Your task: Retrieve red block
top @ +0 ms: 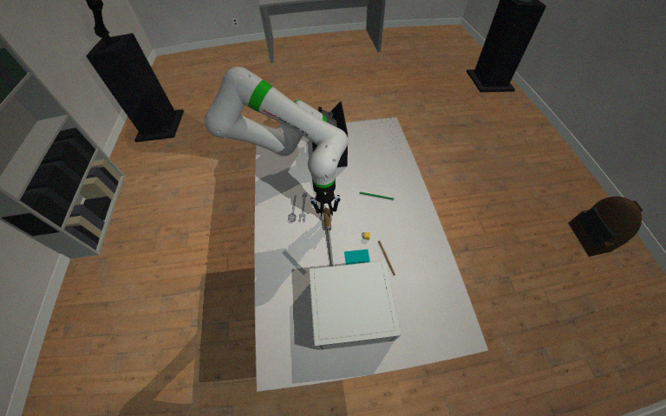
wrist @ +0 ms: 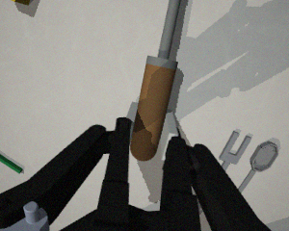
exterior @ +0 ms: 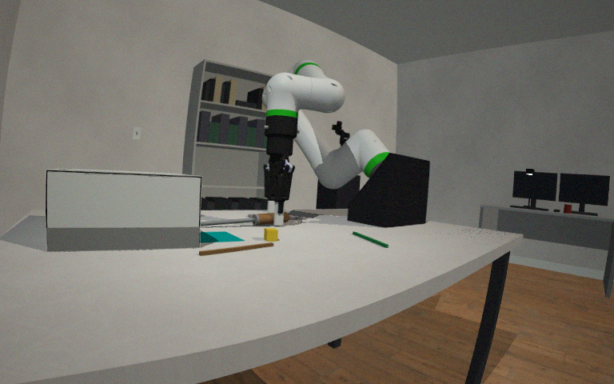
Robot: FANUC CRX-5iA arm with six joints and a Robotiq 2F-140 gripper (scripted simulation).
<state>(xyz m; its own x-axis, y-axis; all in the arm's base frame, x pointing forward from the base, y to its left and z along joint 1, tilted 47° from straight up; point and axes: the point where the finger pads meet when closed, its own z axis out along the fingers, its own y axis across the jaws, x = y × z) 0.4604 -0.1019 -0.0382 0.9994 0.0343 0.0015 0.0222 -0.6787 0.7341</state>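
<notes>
Now: the teal square 23 cm ahead of my hand, 12 cm to the left of it and 4 cm below it. Also, from my hand: tool: 14 cm ahead, 4 cm to the left, 2 cm below; then green stick: 26 cm to the left, 11 cm behind, 3 cm below; then yellow cube: 18 cm to the left, 12 cm ahead, 3 cm below.
</notes>
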